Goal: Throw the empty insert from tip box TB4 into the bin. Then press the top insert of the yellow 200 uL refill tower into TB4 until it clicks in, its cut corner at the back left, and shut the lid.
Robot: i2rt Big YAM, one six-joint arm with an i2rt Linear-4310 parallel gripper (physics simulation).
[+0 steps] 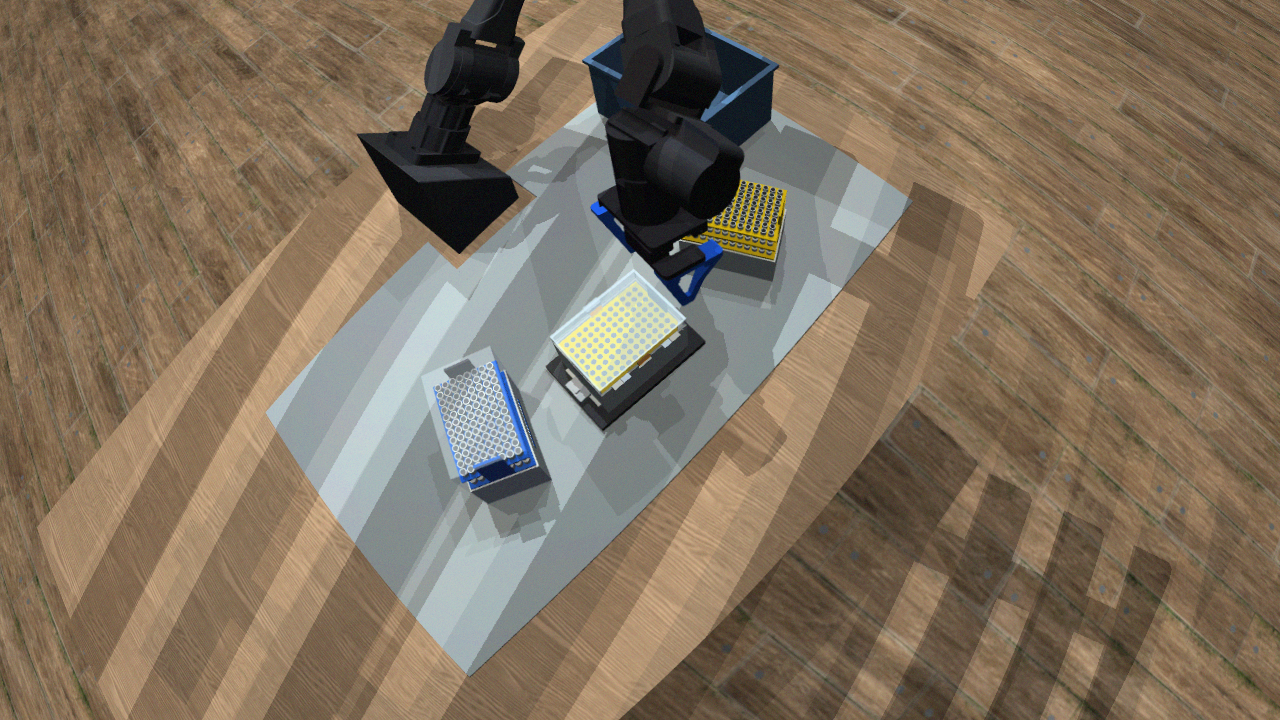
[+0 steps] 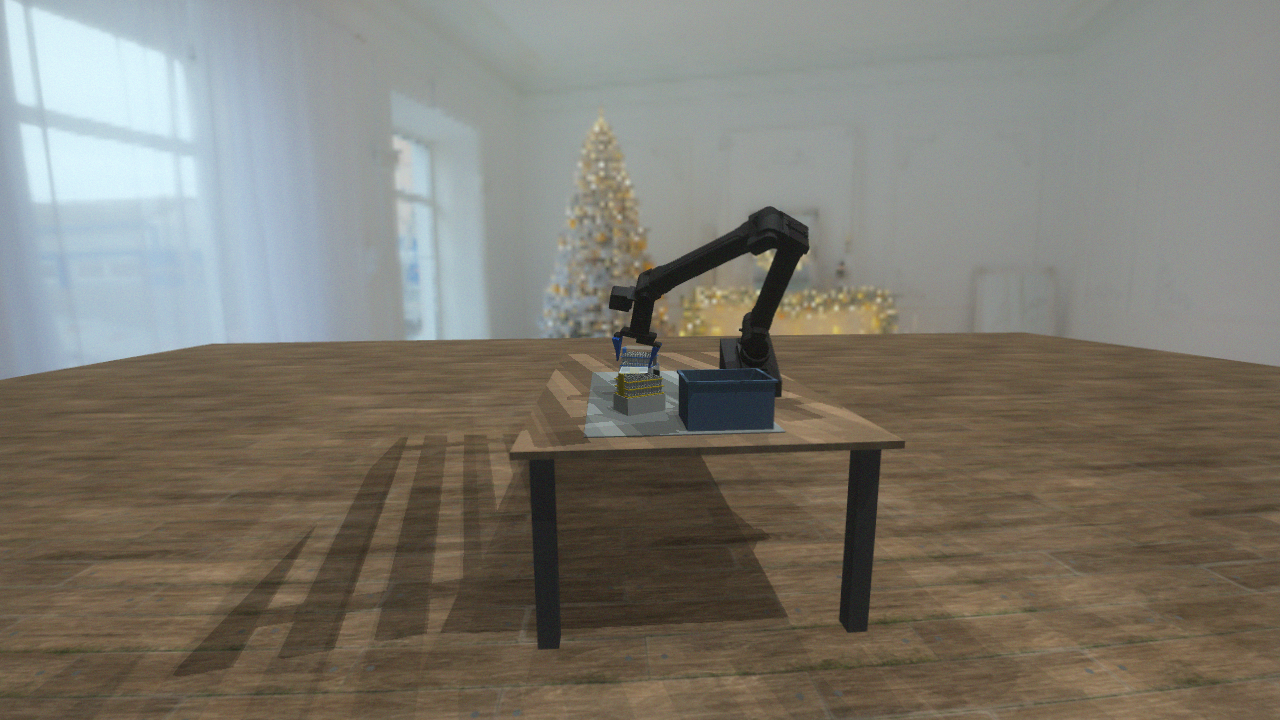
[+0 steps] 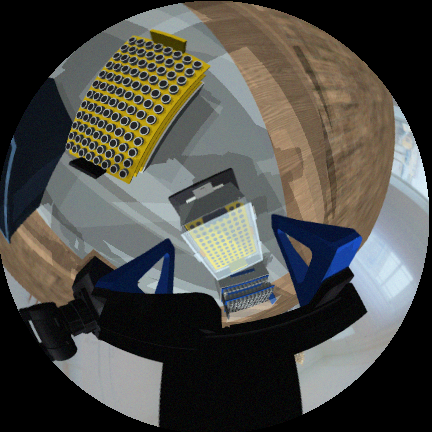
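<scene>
TB4, a tip box on a black base (image 1: 657, 377), stands mid-mat. Its clear lid (image 1: 593, 310) (image 3: 253, 227) lies over the box; whether it is latched I cannot tell. A yellow insert (image 1: 617, 335) (image 3: 225, 237) shows through the lid, its holes dull grey; its cut corner is not clear. The yellow refill tower (image 1: 759, 214) (image 2: 640, 385) (image 3: 125, 105), stacked inserts with ringed tips on a grey base, stands between TB4 and the blue bin (image 1: 747, 102) (image 2: 726, 402) (image 3: 35, 145). My gripper (image 1: 659, 268) (image 2: 637, 365) (image 3: 219, 232) is open and empty, above TB4's tower-side end.
A blue rack with white-ringed tips (image 1: 478, 419) (image 3: 247, 295) stands on the grey mat (image 1: 474, 617) beyond TB4 from the tower. The arm's black base (image 1: 438, 188) stands at the mat's left edge. The bin's inside is partly hidden by the arm.
</scene>
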